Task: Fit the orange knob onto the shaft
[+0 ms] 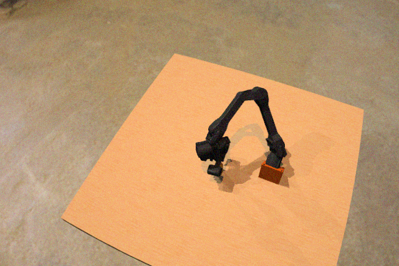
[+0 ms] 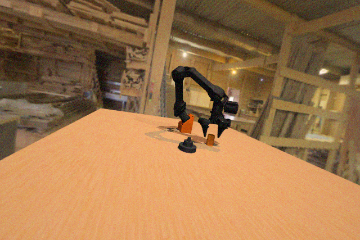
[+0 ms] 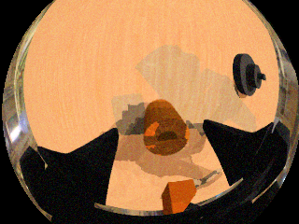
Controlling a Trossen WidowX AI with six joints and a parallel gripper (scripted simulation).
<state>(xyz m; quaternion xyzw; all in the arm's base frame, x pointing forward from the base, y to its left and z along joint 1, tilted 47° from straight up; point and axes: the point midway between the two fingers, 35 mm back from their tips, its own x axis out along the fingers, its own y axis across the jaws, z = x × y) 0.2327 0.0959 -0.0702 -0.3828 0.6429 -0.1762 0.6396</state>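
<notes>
The orange knob is 1 cm below my gripper tip. From my gripper tip the other things lie so: dark round pedestal (15 cm to the right, 11 cm ahead, 1 cm below).
</notes>
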